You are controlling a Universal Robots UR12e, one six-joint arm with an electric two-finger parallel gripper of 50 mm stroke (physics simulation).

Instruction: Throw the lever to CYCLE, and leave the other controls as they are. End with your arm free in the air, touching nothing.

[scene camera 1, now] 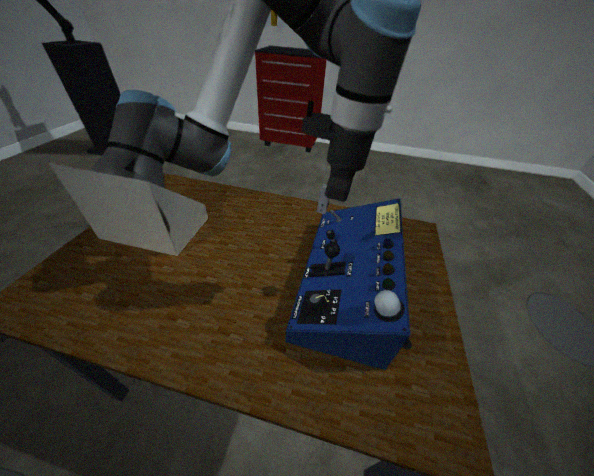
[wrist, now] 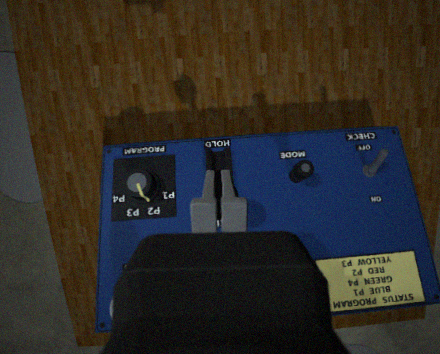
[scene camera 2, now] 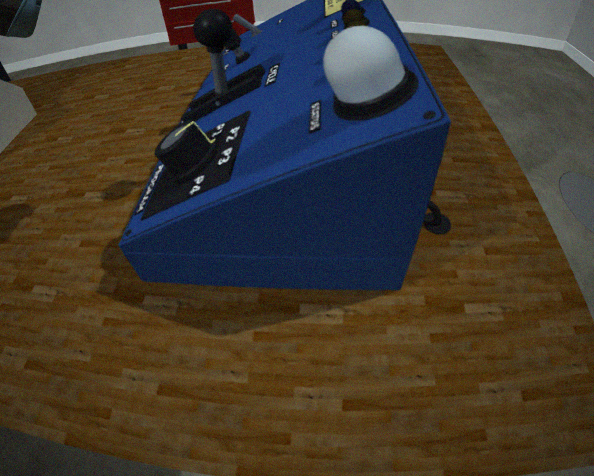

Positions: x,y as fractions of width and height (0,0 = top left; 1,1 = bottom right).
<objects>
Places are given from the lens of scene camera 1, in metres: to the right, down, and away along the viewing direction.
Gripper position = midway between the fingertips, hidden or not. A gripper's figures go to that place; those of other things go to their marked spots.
my gripper (scene camera 1: 0.54,0.44): 0.06, -0.06, 0.59
blue sloped control panel (scene camera 1: 0.62,0.68): 0.15, 0.18, 0.56
</objects>
